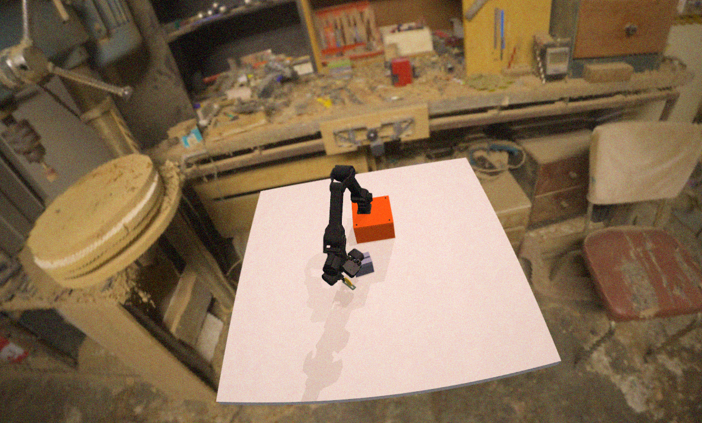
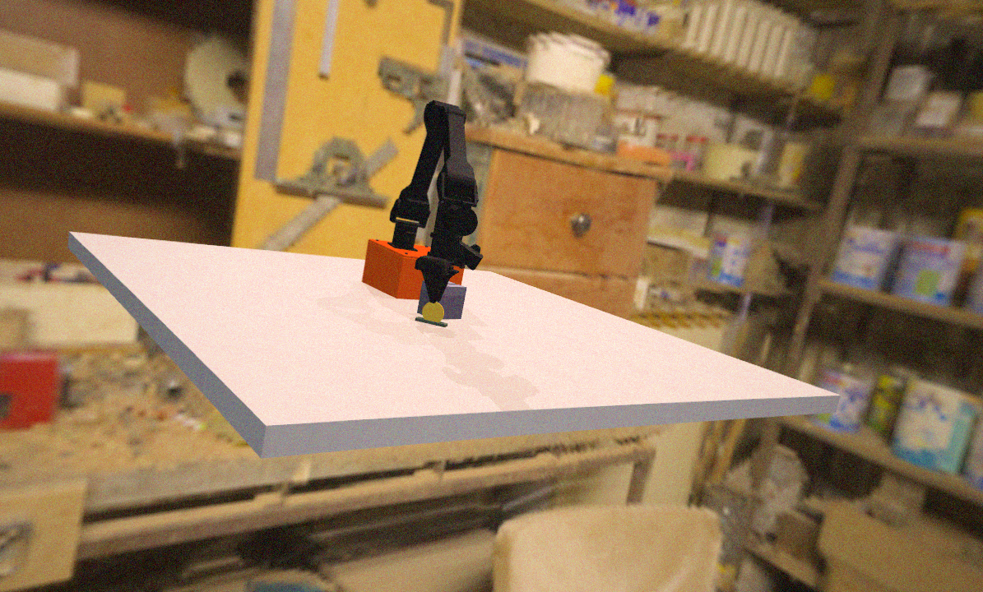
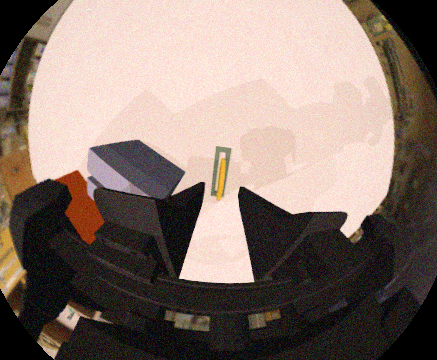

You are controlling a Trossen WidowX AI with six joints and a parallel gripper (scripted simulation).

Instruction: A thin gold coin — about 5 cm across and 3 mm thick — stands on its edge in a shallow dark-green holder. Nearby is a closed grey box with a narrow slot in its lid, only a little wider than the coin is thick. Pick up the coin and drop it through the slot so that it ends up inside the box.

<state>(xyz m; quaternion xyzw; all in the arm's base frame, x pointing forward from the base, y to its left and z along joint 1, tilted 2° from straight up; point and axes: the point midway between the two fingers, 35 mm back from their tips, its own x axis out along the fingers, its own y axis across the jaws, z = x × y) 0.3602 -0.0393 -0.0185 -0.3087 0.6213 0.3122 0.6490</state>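
The gold coin is 2 cm below my gripper tip.
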